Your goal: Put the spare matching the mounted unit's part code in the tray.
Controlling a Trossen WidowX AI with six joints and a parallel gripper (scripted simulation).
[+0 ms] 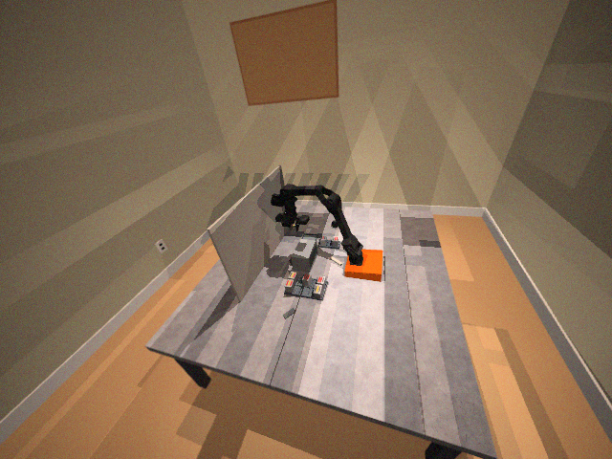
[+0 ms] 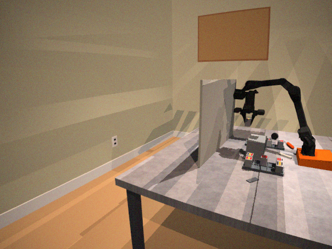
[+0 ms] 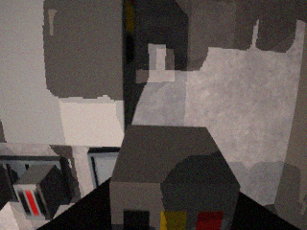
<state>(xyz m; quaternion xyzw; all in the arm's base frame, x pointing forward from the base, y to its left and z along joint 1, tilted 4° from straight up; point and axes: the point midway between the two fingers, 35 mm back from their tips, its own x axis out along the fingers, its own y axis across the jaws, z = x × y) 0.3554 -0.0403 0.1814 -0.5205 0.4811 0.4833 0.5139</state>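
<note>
My gripper tip is now 16 cm above the grey tray, 12 cm to the left of it and 2 cm past it. The rest, counted from my gripper tip: grey mounted unit (11 cm below, 8 cm behind, 7 cm to the left); small rack (17 cm behind, 16 cm below, 11 cm to the right); tall grey panel (16 cm ahead, 7 cm to the left, 6 cm above).
</note>
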